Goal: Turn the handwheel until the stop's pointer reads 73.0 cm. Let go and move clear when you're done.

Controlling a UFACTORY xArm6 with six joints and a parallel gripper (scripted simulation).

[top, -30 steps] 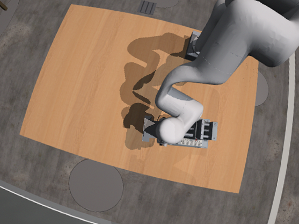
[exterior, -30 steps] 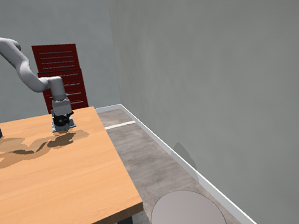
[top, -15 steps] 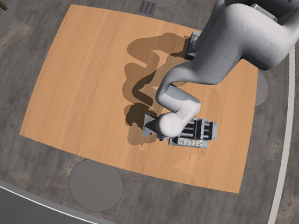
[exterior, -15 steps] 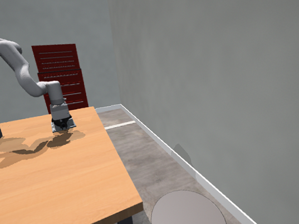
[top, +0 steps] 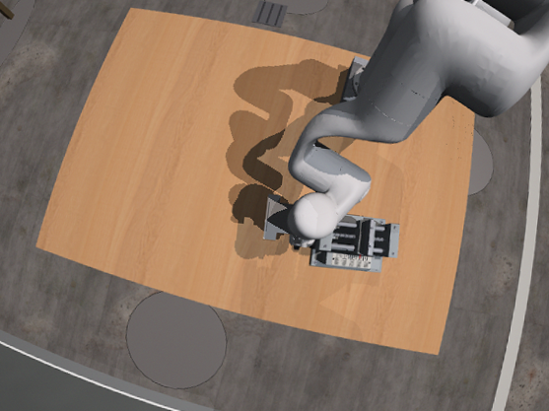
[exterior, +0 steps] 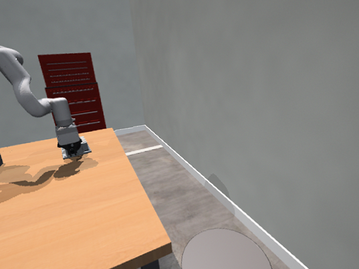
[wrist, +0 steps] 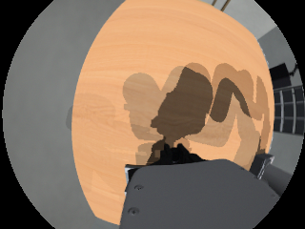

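The black handwheel lies 2 cm to the left of my hand. Also, from my hand: stop (3 cm behind, 17 cm to the left, 4 cm above).
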